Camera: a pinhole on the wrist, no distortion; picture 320 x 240 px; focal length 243.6 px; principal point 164.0 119.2 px. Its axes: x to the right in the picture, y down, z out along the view. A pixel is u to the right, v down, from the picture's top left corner.
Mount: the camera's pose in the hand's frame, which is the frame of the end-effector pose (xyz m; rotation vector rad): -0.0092 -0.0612 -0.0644 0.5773 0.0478 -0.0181
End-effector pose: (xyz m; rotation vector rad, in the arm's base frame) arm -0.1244 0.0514 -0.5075 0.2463 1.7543 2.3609
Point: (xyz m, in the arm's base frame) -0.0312 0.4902 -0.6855
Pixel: 165.6 140.0
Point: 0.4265 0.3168 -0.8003
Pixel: outside the picture
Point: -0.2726 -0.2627 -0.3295
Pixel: behind the camera
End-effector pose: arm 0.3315 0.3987 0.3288 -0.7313 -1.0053 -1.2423
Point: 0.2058 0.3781 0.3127
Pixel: 157.3 66.7
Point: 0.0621 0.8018 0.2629
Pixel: 28.3 194.4
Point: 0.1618 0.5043 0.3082
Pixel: 84.2 154.3
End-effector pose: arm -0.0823 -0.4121 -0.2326 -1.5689 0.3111 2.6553
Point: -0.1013 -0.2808 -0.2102
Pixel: 135.5 141.3
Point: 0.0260 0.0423 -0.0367
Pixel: outside the picture
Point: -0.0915 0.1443 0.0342
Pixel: 29.3 12.9
